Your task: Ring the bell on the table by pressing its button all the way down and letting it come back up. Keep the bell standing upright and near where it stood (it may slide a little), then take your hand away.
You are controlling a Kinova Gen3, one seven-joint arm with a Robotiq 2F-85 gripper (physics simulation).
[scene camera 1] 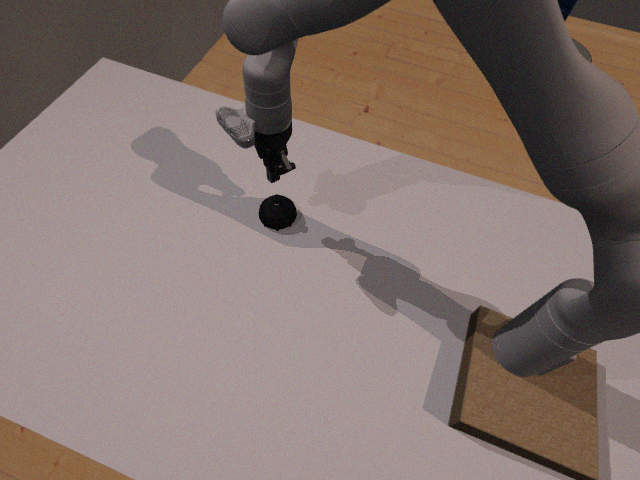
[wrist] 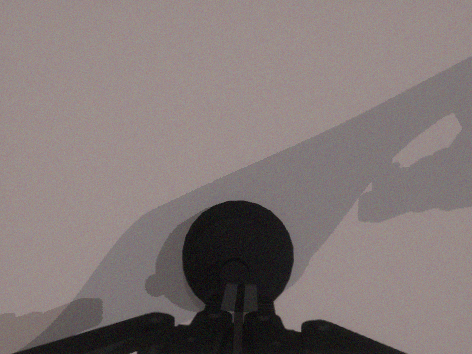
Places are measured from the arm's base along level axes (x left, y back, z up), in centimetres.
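Pixels of known places: gripper, fingertip midpoint: [scene camera 1: 273,179] [wrist: 241,305]; arm's base, link origin: [scene camera 1: 516,350].
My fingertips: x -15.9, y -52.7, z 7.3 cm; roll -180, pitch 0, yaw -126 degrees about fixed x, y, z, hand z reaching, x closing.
Note:
Ahead of a thing's pixels: the offset from my fingertips to its top centre. Level surfaces: height alone.
The bell {dx +0.2, dy +0.5, dz -5.6 cm} [scene camera 1: 277,212] [wrist: 237,230], a black dome, stands upright on the white table. Its small button {dx +0.2, dy +0.5, dz -5.6 cm} [scene camera 1: 277,197] [wrist: 234,269] shows at the top of the dome and stands up from it. My gripper [scene camera 1: 275,178] [wrist: 241,305] is shut and holds nothing. In the scene view its fingertips are above the bell, with a gap of table showing between them and the button. In the wrist view the fingertips overlap the near part of the dome, just below the button.
A brown wooden board [scene camera 1: 522,413] lies under the arm's base at the right of the white table {dz -12.2 cm} [scene camera 1: 180,335]. A grey mesh-patterned object [scene camera 1: 233,124] shows beside the wrist of the arm. Shadows of the arm fall across the table around the bell.

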